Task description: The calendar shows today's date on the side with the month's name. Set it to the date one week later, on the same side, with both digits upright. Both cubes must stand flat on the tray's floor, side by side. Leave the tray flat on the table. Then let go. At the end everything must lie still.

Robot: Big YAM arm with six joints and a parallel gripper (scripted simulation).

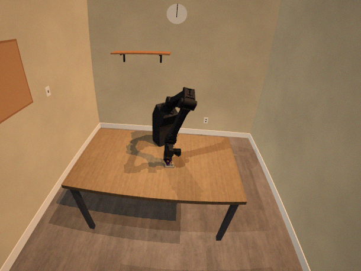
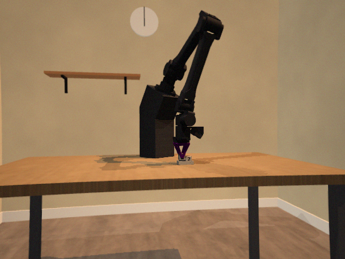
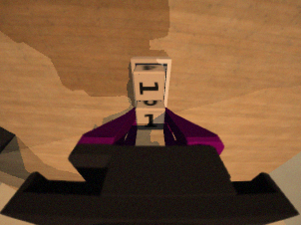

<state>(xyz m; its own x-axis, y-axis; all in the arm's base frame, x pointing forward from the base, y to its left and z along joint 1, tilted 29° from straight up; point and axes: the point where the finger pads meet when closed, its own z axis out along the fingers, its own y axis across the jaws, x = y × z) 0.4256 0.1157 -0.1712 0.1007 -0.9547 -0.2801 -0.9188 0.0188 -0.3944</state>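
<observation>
My hand is 2 cm to the right of the tray and 3 cm above it.
</observation>
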